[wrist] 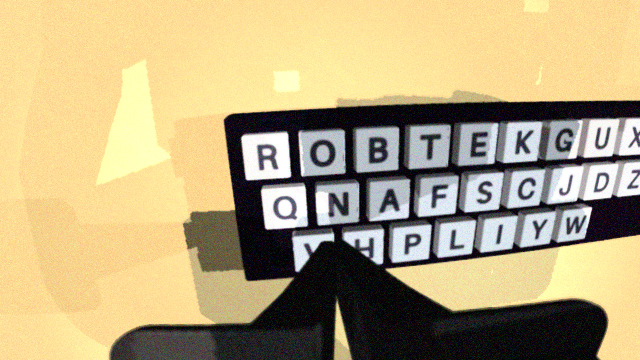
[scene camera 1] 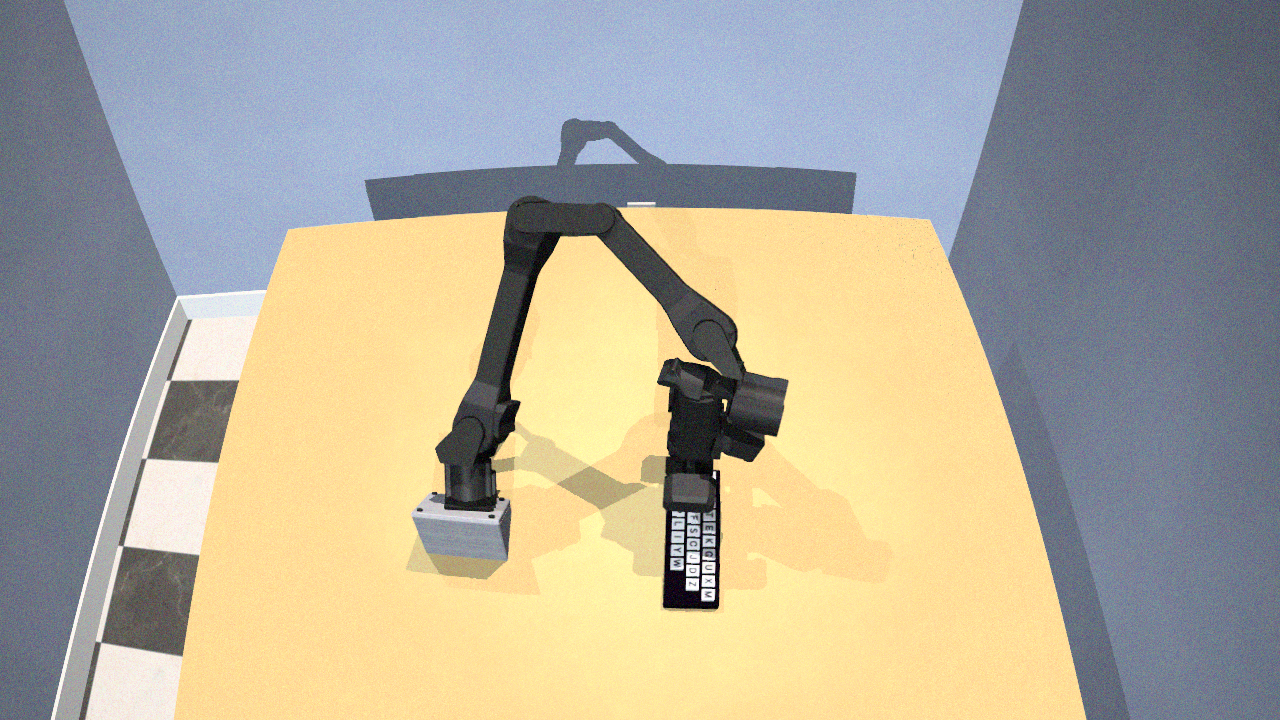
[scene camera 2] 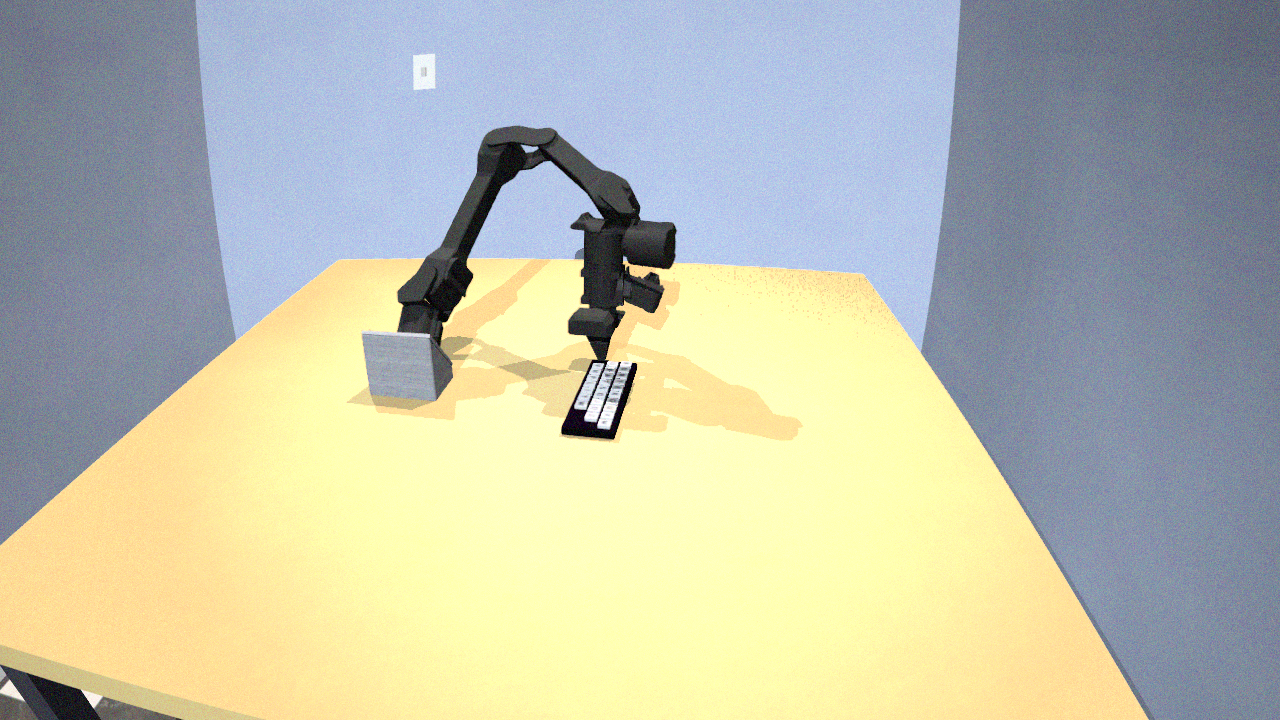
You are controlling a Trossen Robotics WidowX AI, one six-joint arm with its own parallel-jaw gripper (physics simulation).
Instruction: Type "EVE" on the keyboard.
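Frame: origin at the arm's base, x ahead, y left, z up, level; millimetres.
Seen in the pictures: gripper, fingertip midpoint: [wrist: 332,251] [scene camera 2: 601,360]; arm's base at its link origin: [scene camera 1: 468,504] [scene camera 2: 414,348].
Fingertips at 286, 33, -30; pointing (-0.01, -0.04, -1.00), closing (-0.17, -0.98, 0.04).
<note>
Pixels of each thing's middle, then the offset from my fingertips to it, as dx, dy, dz. Level surfaces: height alone.
- black keyboard at the middle of its body: [wrist: 483,185] [scene camera 1: 693,536] [scene camera 2: 602,394] +3, -72, -21
- E key at the middle of its body: [wrist: 474,143] [scene camera 1: 709,528] +25, -65, -15
- V key at the middle of its body: [wrist: 313,250] -6, +7, -15
- H key at the middle of its body: [wrist: 362,245] -9, -13, -15
- yellow table at its surface level: dz -30
The black keyboard [scene camera 1: 677,592] [scene camera 2: 580,422] [wrist: 255,252] lies flat with white letter keys in three rows. In the wrist view the E key [wrist: 477,144] is in the top row between T and K, and its letter is uncovered. The V key [wrist: 306,252] is at the left end of the bottom row, partly hidden by the fingers. My gripper [scene camera 2: 599,358] [wrist: 332,251] is shut and empty, pointing down. Its tips overlap the V key's right side and the gap toward the H key [wrist: 370,246]. Whether they touch a key I cannot tell. Scene camera 1 hides the tips.
The arm's grey base block [scene camera 1: 460,530] [scene camera 2: 402,365] stands on the yellow table [scene camera 1: 572,644] [scene camera 2: 572,555], left of the keyboard in both scene views. The arm arches over the table from the base to the keyboard. Shadows of the arm fall around the keyboard.
</note>
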